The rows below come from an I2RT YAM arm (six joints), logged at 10 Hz.
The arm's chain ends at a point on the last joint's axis. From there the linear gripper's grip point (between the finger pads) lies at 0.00 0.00 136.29 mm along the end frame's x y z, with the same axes.
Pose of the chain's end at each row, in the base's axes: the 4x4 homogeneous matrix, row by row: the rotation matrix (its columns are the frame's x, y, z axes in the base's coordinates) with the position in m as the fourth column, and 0 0 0 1 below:
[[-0.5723 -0.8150 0.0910 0.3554], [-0.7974 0.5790 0.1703 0.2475], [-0.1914 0.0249 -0.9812 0.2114], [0 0 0 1]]
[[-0.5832 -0.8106 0.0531 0.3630], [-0.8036 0.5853 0.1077 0.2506], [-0.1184 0.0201 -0.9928 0.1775], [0 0 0 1]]
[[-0.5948 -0.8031 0.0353 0.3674], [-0.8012 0.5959 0.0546 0.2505], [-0.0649 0.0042 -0.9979 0.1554], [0 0 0 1]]
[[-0.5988 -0.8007 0.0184 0.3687], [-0.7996 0.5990 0.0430 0.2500], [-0.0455 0.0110 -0.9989 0.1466], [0 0 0 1]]
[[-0.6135 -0.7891 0.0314 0.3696], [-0.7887 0.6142 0.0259 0.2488], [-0.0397 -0.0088 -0.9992 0.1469], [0 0 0 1]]
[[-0.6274 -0.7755 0.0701 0.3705], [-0.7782 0.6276 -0.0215 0.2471], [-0.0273 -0.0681 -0.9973 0.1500], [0 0 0 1]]
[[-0.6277 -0.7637 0.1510 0.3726], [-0.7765 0.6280 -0.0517 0.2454], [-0.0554 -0.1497 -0.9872 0.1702], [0 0 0 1]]
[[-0.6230 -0.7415 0.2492 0.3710], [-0.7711 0.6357 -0.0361 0.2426], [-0.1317 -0.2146 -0.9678 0.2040], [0 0 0 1]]
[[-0.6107 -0.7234 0.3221 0.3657], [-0.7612 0.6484 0.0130 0.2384], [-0.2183 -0.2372 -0.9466 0.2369], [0 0 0 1]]
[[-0.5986 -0.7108 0.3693 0.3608], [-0.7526 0.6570 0.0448 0.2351], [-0.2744 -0.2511 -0.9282 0.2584], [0 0 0 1]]
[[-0.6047 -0.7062 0.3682 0.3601], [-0.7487 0.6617 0.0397 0.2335], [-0.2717 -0.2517 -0.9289 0.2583], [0 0 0 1]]
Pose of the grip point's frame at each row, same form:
[[-0.5723 -0.8150 0.0910 0.3678], [-0.7974 0.5790 0.1703 0.2707], [-0.1914 0.0249 -0.9812 0.0777], [0 0 0 1]]
[[-0.5832 -0.8106 0.0531 0.3702], [-0.8036 0.5853 0.1077 0.2653], [-0.1184 0.0201 -0.9928 0.0422], [0 0 0 1]]
[[-0.5948 -0.8031 0.0353 0.3722], [-0.8012 0.5959 0.0546 0.2579], [-0.0649 0.0042 -0.9979 0.0194], [0 0 0 1]]
[[-0.5988 -0.8007 0.0184 0.3712], [-0.7996 0.5990 0.0430 0.2559], [-0.0455 0.0110 -0.9989 0.0105], [0 0 0 1]]
[[-0.6135 -0.7891 0.0314 0.3739], [-0.7887 0.6142 0.0259 0.2523], [-0.0397 -0.0088 -0.9992 0.0107], [0 0 0 1]]
[[-0.6274 -0.7755 0.0701 0.3801], [-0.7782 0.6276 -0.0215 0.2442], [-0.0273 -0.0681 -0.9973 0.0141], [0 0 0 1]]
[[-0.6277 -0.7637 0.1510 0.3932], [-0.7765 0.6280 -0.0517 0.2384], [-0.0554 -0.1497 -0.9872 0.0357], [0 0 0 1]]
[[-0.6230 -0.7415 0.2492 0.4050], [-0.7711 0.6357 -0.0361 0.2377], [-0.1317 -0.2146 -0.9678 0.0721], [0 0 0 1]]
[[-0.6107 -0.7234 0.3221 0.4096], [-0.7612 0.6484 0.0130 0.2402], [-0.2183 -0.2372 -0.9466 0.1079], [0 0 0 1]]
[[-0.5986 -0.7108 0.3693 0.4111], [-0.7526 0.6570 0.0448 0.2412], [-0.2744 -0.2511 -0.9282 0.1319], [0 0 0 1]]
[[-0.6047 -0.7062 0.3682 0.4103], [-0.7487 0.6617 0.0397 0.2389], [-0.2717 -0.2517 -0.9289 0.1317], [0 0 0 1]]

